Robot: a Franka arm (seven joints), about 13 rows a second.
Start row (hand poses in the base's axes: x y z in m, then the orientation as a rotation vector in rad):
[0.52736, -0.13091, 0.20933, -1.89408, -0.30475, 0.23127]
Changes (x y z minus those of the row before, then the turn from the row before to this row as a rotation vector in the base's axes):
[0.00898, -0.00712, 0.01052, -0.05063, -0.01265, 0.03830]
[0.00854, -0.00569, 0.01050, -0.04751, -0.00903, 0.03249]
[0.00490, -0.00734, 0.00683, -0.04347, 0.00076, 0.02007]
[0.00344, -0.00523, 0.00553, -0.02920, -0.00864, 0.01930]
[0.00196, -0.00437, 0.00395, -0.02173, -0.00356, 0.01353]
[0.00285, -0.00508, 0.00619, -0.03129, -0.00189, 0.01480]
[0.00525, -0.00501, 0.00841, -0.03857, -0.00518, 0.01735]
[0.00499, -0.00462, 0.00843, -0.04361, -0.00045, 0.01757]
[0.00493, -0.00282, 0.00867, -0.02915, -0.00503, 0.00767]
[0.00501, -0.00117, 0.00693, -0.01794, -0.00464, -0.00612]
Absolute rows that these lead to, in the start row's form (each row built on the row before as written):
[0.53634, -0.13803, 0.21985, -1.94156, -0.34685, 0.25495]
[0.54488, -0.14372, 0.23035, -1.98559, -0.38160, 0.27792]
[0.54978, -0.15106, 0.23718, -2.02511, -0.39820, 0.30196]
[0.55322, -0.15629, 0.24271, -2.05274, -0.42113, 0.31265]
[0.55518, -0.16066, 0.24666, -2.07266, -0.43569, 0.32307]
[0.55803, -0.16574, 0.25285, -2.10120, -0.44990, 0.33870]
[0.56328, -0.17075, 0.26126, -2.13714, -0.46827, 0.35465]
[0.56827, -0.17537, 0.26969, -2.17652, -0.48386, 0.37744]
[0.57320, -0.17819, 0.27836, -2.20481, -0.49244, 0.38549]
[0.57821, -0.17936, 0.28529, -2.22449, -0.48638, 0.38299]

